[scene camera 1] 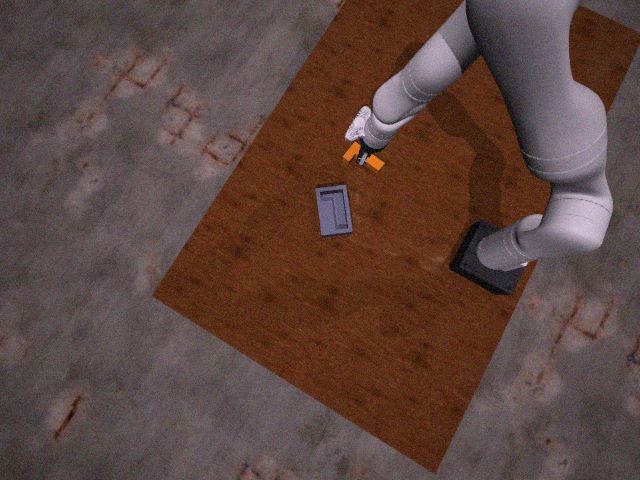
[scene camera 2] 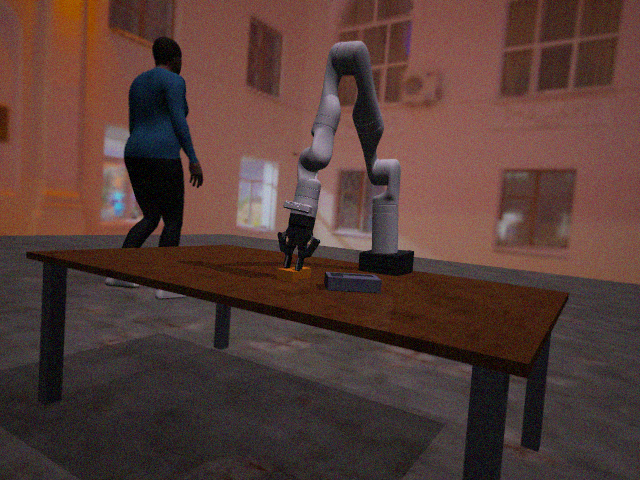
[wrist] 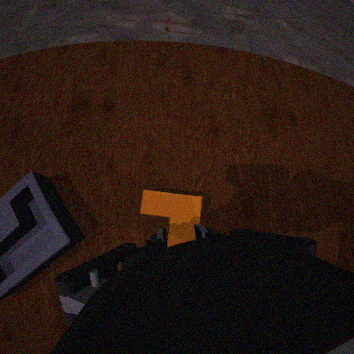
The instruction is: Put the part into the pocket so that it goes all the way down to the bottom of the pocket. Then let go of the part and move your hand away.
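Seen in the pictures: gripper, fingertip midpoint: [scene camera 1: 362, 154] [scene camera 2: 292, 269] [wrist: 180, 235]; arm's base, origin of the base link: [scene camera 1: 494, 252] [scene camera 2: 384, 251].
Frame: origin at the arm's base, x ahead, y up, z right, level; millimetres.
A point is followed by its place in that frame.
Note:
The orange part [scene camera 1: 376, 163] {z 55, x 398, y -42 mm} [scene camera 2: 294, 274] {z 17, x 485, y -50 mm} [wrist: 171, 204] {z 47, x 479, y -41 mm} is a flat, angular, bent piece, lying level on or very close to the table. My gripper [scene camera 1: 362, 158] {z 57, x 448, y -44 mm} [scene camera 2: 293, 268] {z 57, x 448, y -44 mm} [wrist: 180, 235] {z 57, x 448, y -44 mm} points down and is shut on the part's stem, with one finger on each side. In the wrist view the gripper body hides the part's near end. The blue-grey block [scene camera 1: 326, 219] {z -168, x 425, y -35 mm} [scene camera 2: 353, 283] {z -159, x 459, y -49 mm} [wrist: 57, 235] {z -64, x 439, y -36 mm} sits on the table apart from the part, to the left in the wrist view. Its bent pocket [scene camera 1: 339, 209] {z -115, x 414, y -66 mm} faces up, and no part is in it.
The wooden table [scene camera 1: 289, 273] {z -352, x 429, y -71 mm} [scene camera 2: 439, 315] {z -416, x 524, y -71 mm} carries the block and the robot's black base [scene camera 1: 473, 258] {z -44, x 38, y -2 mm} [scene camera 2: 385, 262] {z -39, x 62, y -30 mm}. In scene camera 2, a person [scene camera 2: 157, 113] in a blue top stands behind the table at the left. The table's far edge curves across the wrist view.

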